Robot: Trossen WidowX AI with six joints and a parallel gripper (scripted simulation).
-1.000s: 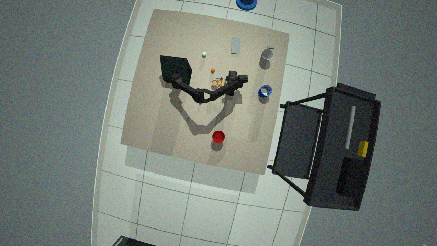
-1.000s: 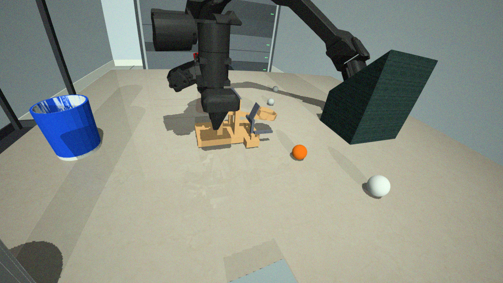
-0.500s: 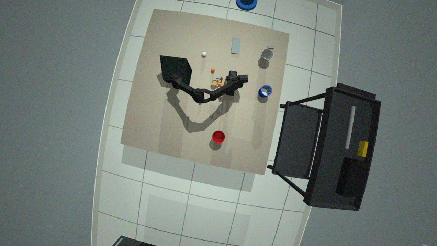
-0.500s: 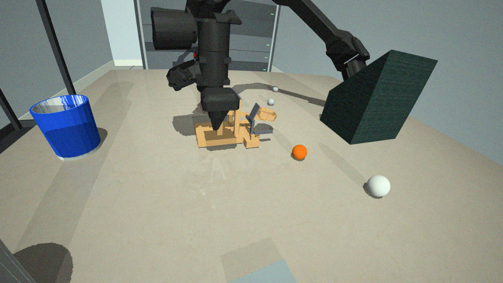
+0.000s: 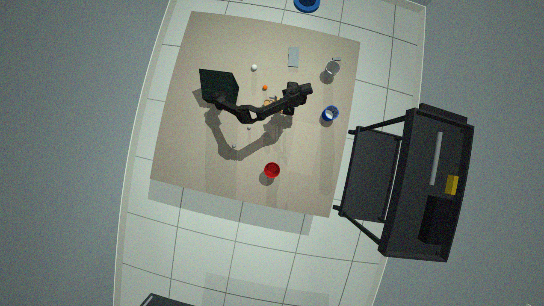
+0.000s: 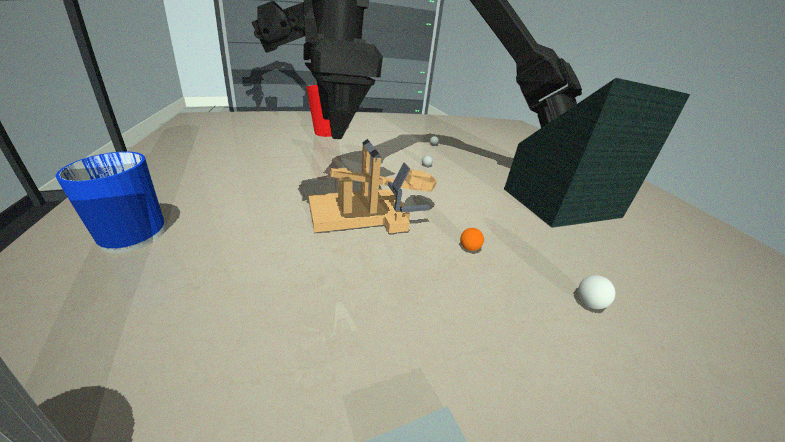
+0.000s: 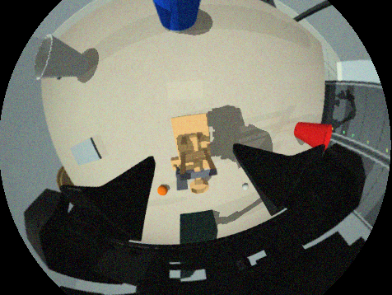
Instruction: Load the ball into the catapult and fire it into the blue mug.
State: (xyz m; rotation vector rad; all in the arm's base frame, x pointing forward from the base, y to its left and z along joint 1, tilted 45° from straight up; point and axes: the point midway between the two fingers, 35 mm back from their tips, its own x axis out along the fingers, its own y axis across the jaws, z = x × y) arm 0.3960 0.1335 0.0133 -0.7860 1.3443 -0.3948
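The orange ball is 19 cm behind my gripper tip, 8 cm to the left of it and 12 cm below it. Round my gripper tip: wooden catapult (8 cm behind, 8 cm below); blue mug (27 cm ahead, 4 cm to the left, 11 cm below); white ball (31 cm behind, 19 cm to the left, 12 cm below).
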